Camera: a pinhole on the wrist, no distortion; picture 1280 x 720 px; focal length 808.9 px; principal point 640.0 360.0 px. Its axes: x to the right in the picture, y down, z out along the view. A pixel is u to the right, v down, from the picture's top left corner.
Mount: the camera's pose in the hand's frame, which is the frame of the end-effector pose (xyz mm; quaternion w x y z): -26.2 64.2 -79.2 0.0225 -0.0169 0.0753 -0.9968
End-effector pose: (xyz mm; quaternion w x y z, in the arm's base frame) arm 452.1 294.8 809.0 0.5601 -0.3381 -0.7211 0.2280
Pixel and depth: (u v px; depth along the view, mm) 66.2 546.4 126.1
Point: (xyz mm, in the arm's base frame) 410.2 361.9 829.0
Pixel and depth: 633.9 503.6 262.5
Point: 282.5 280.2 769.1
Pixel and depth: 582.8 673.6 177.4
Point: 363.7 276.2 804.3
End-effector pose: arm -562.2 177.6 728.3 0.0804 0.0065 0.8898 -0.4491
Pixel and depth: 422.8 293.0 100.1
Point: -558.5 196.3 669.1
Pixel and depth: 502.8 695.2 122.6
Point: -559.1 148.6 711.1
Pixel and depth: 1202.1 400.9 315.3
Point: -300.9 -3.0 632.1
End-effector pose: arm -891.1 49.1 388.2 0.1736 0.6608 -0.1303 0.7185
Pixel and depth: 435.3 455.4 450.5
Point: -556.5 -44.9 525.0
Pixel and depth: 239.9 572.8 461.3
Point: -540.2 23.0 638.7
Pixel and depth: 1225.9 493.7 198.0
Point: -773.8 -7.5 238.9
